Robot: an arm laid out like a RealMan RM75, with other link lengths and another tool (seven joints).
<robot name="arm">
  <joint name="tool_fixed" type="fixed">
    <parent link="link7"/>
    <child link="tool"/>
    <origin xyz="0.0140 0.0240 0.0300" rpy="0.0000 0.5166 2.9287"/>
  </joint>
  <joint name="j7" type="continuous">
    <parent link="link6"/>
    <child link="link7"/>
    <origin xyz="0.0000 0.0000 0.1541"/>
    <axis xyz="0 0 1"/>
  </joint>
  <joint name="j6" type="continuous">
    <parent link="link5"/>
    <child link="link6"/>
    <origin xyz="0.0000 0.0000 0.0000"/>
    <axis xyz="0 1 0"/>
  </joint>
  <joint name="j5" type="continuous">
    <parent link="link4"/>
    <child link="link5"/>
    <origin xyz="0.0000 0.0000 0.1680"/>
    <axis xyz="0 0 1"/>
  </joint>
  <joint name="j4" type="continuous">
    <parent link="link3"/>
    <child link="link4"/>
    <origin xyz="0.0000 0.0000 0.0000"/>
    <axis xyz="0 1 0"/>
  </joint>
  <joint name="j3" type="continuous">
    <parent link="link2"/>
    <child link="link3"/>
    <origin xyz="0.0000 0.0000 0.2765"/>
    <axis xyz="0 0 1"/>
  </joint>
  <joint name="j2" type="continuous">
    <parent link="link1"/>
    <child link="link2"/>
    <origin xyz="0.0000 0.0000 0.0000"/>
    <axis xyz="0 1 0"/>
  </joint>
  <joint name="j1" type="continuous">
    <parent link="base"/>
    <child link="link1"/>
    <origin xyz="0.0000 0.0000 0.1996"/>
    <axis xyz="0 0 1"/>
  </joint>
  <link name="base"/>
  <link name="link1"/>
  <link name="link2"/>
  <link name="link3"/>
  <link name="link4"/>
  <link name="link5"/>
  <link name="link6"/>
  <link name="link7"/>
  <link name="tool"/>
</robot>
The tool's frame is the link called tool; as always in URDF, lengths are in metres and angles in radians. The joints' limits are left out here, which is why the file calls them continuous.
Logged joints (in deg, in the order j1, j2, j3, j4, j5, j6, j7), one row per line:
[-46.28, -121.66, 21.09, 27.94, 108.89, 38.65, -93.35]
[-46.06, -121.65, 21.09, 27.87, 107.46, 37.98, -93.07]
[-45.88, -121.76, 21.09, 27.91, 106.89, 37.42, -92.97]
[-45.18, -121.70, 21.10, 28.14, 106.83, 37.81, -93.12]
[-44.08, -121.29, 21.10, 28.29, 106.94, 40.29, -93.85]
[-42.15, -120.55, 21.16, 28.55, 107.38, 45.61, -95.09]
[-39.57, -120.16, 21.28, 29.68, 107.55, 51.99, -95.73]
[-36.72, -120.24, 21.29, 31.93, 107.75, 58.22, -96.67]
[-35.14, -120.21, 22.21, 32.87, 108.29, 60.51, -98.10]
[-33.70, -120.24, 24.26, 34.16, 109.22, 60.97, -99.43]
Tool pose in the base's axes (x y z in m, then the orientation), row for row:
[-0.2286, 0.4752, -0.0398, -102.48, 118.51, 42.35]
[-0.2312, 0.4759, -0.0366, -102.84, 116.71, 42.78]
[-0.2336, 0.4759, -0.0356, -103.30, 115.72, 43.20]
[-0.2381, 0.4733, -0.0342, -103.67, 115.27, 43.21]
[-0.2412, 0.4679, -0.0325, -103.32, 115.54, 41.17]
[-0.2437, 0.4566, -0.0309, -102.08, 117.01, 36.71]
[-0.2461, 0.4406, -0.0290, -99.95, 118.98, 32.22]
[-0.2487, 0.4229, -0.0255, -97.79, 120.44, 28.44]
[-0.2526, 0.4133, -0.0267, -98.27, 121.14, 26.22]
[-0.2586, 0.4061, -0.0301, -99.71, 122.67, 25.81]
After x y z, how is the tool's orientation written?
As a rotation vector, in degrees.
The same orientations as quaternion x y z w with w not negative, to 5 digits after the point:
[-0.62392, 0.72151, 0.25783, 0.15387]
[-0.62901, 0.71384, 0.26166, 0.16221]
[-0.63275, 0.70882, 0.26461, 0.16485]
[-0.63526, 0.70634, 0.26478, 0.16556]
[-0.63482, 0.70990, 0.25296, 0.17044]
[-0.62961, 0.72170, 0.22642, 0.17743]
[-0.61897, 0.73682, 0.19953, 0.18484]
[-0.60832, 0.74922, 0.17692, 0.19316]
[-0.61004, 0.75201, 0.16277, 0.18931]
[-0.61321, 0.75442, 0.15873, 0.17214]

